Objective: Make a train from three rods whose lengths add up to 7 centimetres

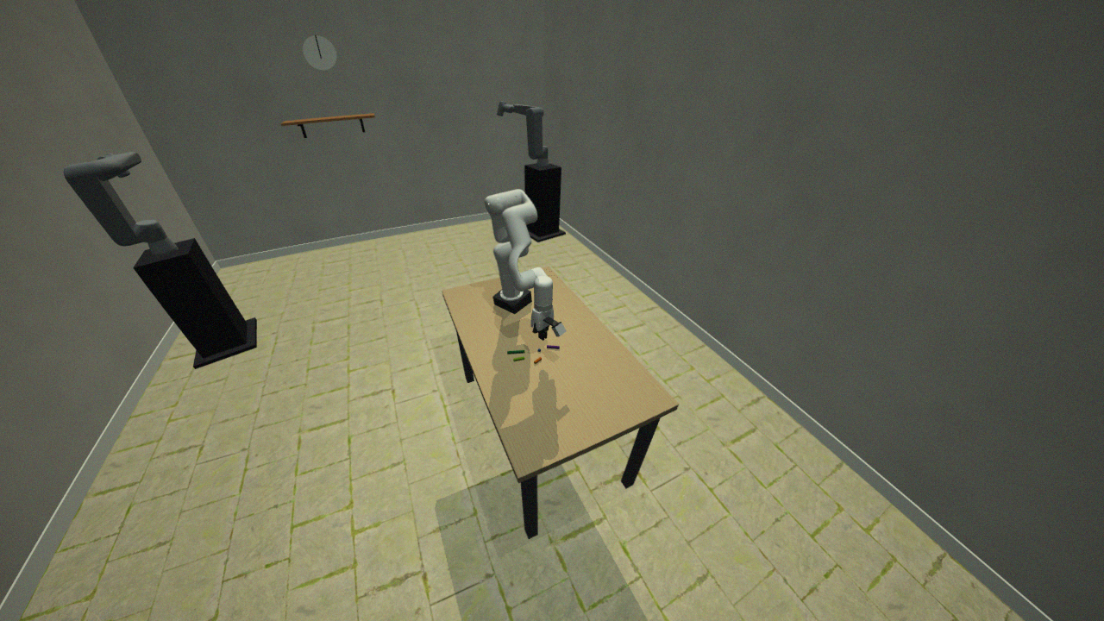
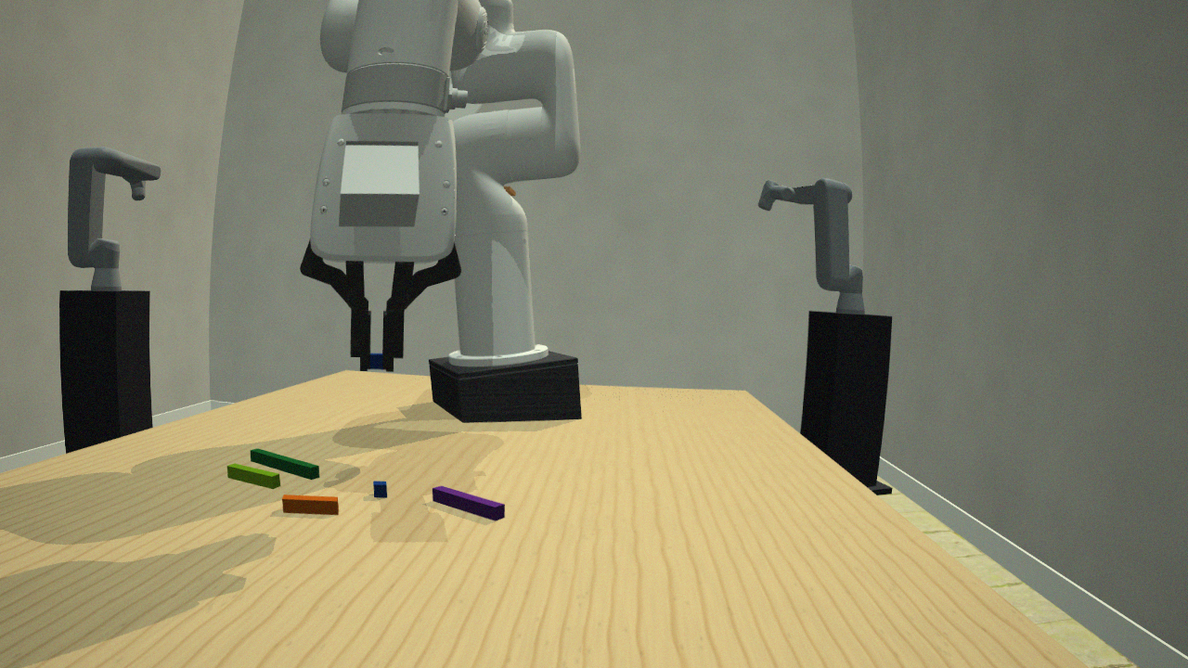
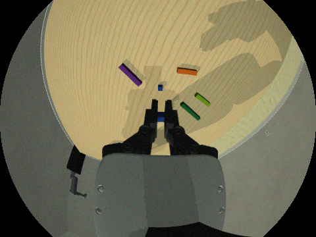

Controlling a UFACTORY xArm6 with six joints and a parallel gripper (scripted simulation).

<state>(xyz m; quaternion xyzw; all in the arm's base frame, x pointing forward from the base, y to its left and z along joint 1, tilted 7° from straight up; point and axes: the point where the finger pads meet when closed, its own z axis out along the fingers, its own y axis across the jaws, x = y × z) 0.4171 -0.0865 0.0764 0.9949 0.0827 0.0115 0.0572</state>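
The orange rod lies 110 mm below my hand, 50 mm to the right of it and 30 mm ahead of it. The rest, counted from my hand: lime rod 110 mm to the right, 110 mm below, 30 mm behind; purple rod 110 mm below, 60 mm to the left; green rod 110 mm below, 100 mm to the right, 70 mm behind.
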